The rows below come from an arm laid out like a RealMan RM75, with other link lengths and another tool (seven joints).
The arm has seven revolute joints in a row. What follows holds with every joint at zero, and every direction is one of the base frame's.
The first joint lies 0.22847 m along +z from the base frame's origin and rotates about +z.
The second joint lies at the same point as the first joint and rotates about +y.
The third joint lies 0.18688 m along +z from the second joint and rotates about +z.
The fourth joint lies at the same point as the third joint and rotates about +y.
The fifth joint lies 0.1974 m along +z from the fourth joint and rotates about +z.
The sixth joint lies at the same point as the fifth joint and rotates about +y.
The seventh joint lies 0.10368 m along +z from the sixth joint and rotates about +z.
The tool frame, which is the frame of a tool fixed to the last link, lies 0.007 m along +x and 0.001 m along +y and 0.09 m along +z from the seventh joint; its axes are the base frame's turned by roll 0, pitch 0.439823 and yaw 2.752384 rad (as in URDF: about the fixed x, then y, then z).
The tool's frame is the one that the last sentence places.
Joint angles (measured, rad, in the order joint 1, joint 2, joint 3, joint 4, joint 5, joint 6, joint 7), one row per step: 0.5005 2.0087 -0.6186 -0.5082 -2.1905 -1.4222 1.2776; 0.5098 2.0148 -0.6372 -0.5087 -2.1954 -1.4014 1.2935; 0.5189 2.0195 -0.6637 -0.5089 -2.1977 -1.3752 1.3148; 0.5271 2.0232 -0.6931 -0.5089 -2.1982 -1.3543 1.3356; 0.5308 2.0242 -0.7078 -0.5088 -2.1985 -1.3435 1.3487; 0.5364 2.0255 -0.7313 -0.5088 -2.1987 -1.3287 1.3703; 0.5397 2.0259 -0.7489 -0.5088 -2.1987 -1.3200 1.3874; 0.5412 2.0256 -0.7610 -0.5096 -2.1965 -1.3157 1.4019
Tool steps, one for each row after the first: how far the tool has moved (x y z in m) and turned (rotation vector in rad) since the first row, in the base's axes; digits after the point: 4 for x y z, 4 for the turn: -0.0007 0.0019 -0.0041 -0.0098 -0.0144 -0.0049; -0.0008 0.0041 -0.0082 -0.0200 -0.0332 -0.0132; -0.0014 0.0053 -0.0123 -0.0334 -0.0499 -0.0185; -0.0013 0.0060 -0.0140 -0.0396 -0.0583 -0.0241; -0.0014 0.0068 -0.0167 -0.0504 -0.0702 -0.0328; -0.0014 0.0069 -0.0184 -0.0596 -0.0779 -0.0402; -0.0016 0.0070 -0.0193 -0.0652 -0.0804 -0.0478
